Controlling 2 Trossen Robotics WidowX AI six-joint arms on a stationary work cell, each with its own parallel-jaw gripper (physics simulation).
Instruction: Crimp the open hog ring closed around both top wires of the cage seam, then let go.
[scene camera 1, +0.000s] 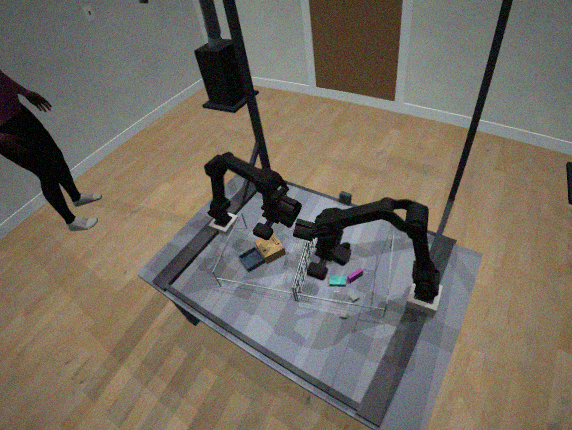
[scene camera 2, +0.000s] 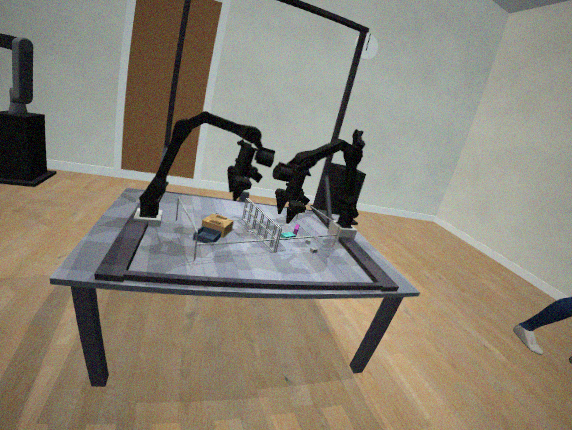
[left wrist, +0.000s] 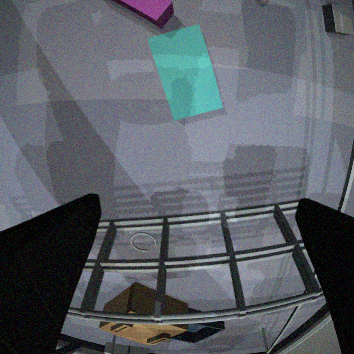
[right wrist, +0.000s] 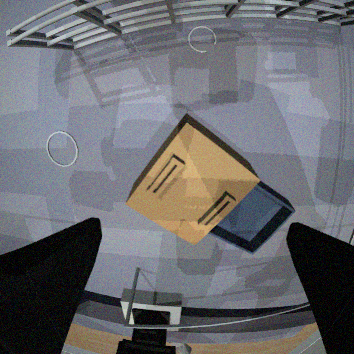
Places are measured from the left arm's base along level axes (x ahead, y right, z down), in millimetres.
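Where they show: left gripper, fingertip midpoint: (scene camera 1: 323, 266) (scene camera 2: 283, 218) (left wrist: 203, 207); right gripper, fingertip midpoint: (scene camera 1: 273, 230) (scene camera 2: 232, 196) (right wrist: 198, 232); left arm's base at its link origin: (scene camera 1: 425, 293) (scene camera 2: 344, 225); right arm's base at its link origin: (scene camera 1: 223, 220) (scene camera 2: 148, 214) (right wrist: 151, 317).
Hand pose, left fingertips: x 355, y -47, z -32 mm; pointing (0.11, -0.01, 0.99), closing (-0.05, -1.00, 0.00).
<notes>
Each offset is from my left fingertips to the top centre of the thing.
The cage seam (scene camera 1: 301, 275) (scene camera 2: 262, 225) (left wrist: 161, 280) (right wrist: 97, 18) is an upright wire lattice with paired wires across the table's middle. A thin pale ring {dx +117, dy +39, dz +91 mm} (right wrist: 189, 39) (left wrist: 131, 242) lies near it; in the right wrist view it has a gap and looks like the open hog ring. A second ring {dx +236, dy +194, dz +91 mm} (right wrist: 78, 150) looks closed and lies farther left in that view. My left gripper (scene camera 1: 327, 262) (scene camera 2: 286, 215) (left wrist: 203, 207) is open and empty, pointing down beside the seam, whose wires pass behind its fingers. My right gripper (scene camera 1: 269, 231) (scene camera 2: 240, 192) (right wrist: 198, 232) is open and empty above the tan box's side.
A tan box {dx +259, dy +43, dz +40 mm} (scene camera 1: 272, 250) (scene camera 2: 220, 225) (right wrist: 195, 175) touches a blue tray {dx +305, dy -31, dz +68 mm} (scene camera 1: 251, 259) (right wrist: 272, 227) left of the seam. A teal block {dx -49, dy +10, dz +78 mm} (scene camera 1: 338, 281) (left wrist: 187, 72), a magenta block {dx -103, dy +51, dz +58 mm} (scene camera 1: 355, 275) (left wrist: 150, 9) and small grey blocks {dx -130, dy -32, dz +78 mm} (scene camera 1: 354, 297) lie right of it. Thin wire edges surround them.
</notes>
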